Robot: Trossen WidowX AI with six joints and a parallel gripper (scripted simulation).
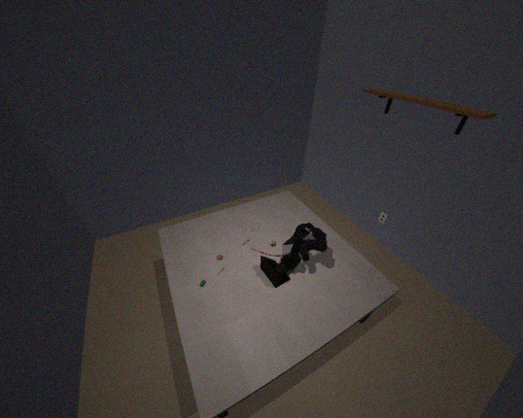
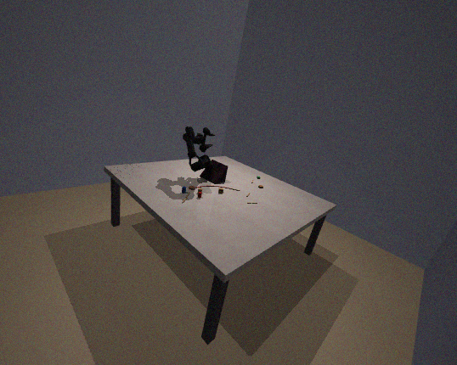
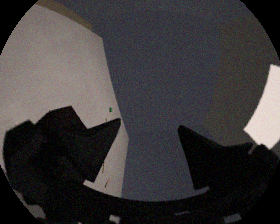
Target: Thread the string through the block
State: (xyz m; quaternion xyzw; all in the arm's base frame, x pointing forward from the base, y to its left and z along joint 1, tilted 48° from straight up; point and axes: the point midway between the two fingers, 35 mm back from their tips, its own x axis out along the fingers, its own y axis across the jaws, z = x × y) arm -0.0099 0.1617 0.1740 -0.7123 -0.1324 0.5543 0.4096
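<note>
My gripper tip is now 290 mm above the wooden block, 270 mm short of it and 170 mm to the left of it. Round my gripper tip: blue object: 400 mm to the right, 290 mm below, 120 mm ahead; button: 310 mm to the right, 300 mm below, 110 mm ahead; thin wooden stick: 300 mm below, 290 mm ahead, 40 mm to the right.
</note>
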